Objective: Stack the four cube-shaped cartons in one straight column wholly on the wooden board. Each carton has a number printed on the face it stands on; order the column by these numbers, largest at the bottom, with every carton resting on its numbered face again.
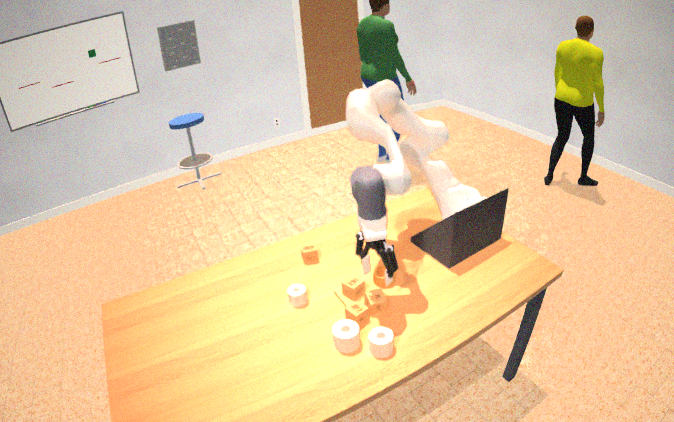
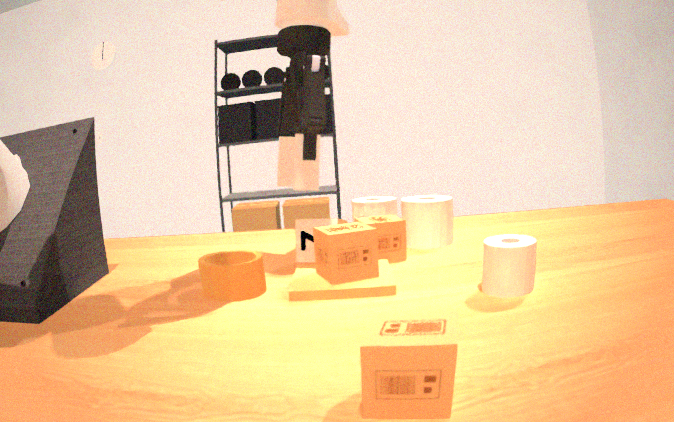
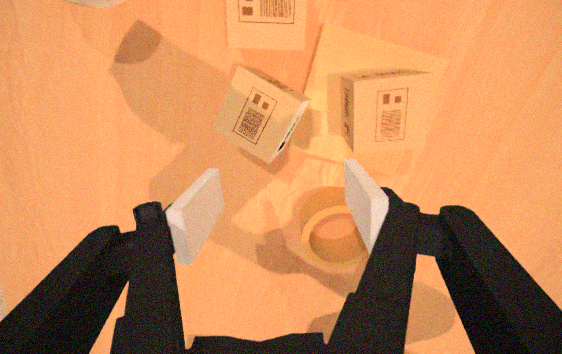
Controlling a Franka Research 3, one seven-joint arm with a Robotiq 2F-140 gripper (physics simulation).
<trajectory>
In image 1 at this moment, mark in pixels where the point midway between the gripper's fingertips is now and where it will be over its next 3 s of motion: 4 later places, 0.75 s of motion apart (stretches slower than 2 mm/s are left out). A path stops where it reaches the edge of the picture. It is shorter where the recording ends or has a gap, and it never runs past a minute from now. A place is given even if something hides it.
My gripper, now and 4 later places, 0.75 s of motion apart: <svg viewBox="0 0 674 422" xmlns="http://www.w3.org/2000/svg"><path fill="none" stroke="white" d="M378 277L361 297L356 302L357 313L357 315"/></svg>
</trajectory>
